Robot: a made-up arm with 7 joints. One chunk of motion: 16 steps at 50 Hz.
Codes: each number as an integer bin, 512 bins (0 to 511) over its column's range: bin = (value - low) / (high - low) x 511, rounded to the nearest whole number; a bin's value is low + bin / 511 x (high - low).
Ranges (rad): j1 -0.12..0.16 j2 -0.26..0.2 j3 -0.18..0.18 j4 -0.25..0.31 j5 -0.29..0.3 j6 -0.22..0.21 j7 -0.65..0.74
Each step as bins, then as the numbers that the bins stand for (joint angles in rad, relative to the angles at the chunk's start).
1 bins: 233 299 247 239 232 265 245
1 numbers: 0.0077 0.0092 -0.0060 0.0119 -0.0221 0.0030 0.0164
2 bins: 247 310 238 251 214 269 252
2 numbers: 0.0153 0.0191 -0.0123 0.0251 -0.0429 0.0064 0.0355
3 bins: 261 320 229 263 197 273 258
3 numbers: 0.0230 0.0281 -0.0187 0.0382 -0.0625 0.0097 0.0518
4 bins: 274 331 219 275 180 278 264
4 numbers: 0.0301 0.0380 -0.0257 0.0514 -0.0822 0.0139 0.0681
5 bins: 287 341 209 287 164 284 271
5 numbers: 0.0373 0.0470 -0.0328 0.0645 -0.1006 0.0190 0.0872
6 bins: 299 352 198 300 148 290 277
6 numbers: 0.0438 0.0569 -0.0405 0.0788 -0.1191 0.0240 0.1035
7 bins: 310 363 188 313 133 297 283
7 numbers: 0.0499 0.0668 -0.0476 0.0930 -0.1364 0.0299 0.1198
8 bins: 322 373 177 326 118 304 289
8 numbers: 0.0564 0.0758 -0.0553 0.1073 -0.1538 0.0358 0.1361
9 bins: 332 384 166 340 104 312 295
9 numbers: 0.0619 0.0857 -0.0631 0.1226 -0.1699 0.0425 0.1524
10 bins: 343 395 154 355 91 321 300
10 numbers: 0.0679 0.0956 -0.0715 0.1390 -0.1849 0.0501 0.1660
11 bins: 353 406 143 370 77 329 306
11 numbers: 0.0734 0.1055 -0.0793 0.1555 -0.2011 0.0568 0.1824
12 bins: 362 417 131 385 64 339 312
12 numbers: 0.0784 0.1154 -0.0877 0.1719 -0.2161 0.0653 0.1987
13 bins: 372 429 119 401 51 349 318
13 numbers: 0.0838 0.1262 -0.0962 0.1895 -0.2311 0.0737 0.2150
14 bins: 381 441 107 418 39 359 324
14 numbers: 0.0888 0.1370 -0.1046 0.2081 -0.2450 0.0821 0.2313
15 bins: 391 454 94 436 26 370 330
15 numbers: 0.0942 0.1487 -0.1138 0.2278 -0.2600 0.0914 0.2477
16 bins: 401 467 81 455 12 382 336
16 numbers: 0.0997 0.1604 -0.1229 0.2486 -0.2761 0.1014 0.2640
